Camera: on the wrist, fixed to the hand. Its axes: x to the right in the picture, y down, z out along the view.
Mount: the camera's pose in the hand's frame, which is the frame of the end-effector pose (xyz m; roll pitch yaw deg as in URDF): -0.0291 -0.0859 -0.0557 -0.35 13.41 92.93
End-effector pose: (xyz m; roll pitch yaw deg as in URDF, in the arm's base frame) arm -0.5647 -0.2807 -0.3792 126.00 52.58 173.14
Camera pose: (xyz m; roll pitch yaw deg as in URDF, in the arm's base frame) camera -0.5296 -0.3812 -0.3784 105.92 -36.86 144.51
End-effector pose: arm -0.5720 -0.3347 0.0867 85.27 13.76 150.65
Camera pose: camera -0.5524 -0.4013 0.0060 31.31 -69.01 -149.04
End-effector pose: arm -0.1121 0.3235 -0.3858 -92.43 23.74 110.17
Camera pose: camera -0.0663 0.3498 -0.2934 118.26 59.25 -37.57
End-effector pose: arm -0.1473 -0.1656 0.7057 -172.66 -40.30 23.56
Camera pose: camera -0.2381 -0.1200 0.7374 -140.43 -2.79 -72.56
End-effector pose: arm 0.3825 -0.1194 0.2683 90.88 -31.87 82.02
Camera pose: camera 0.3288 -0.0915 0.1807 -73.05 -53.29 -119.26
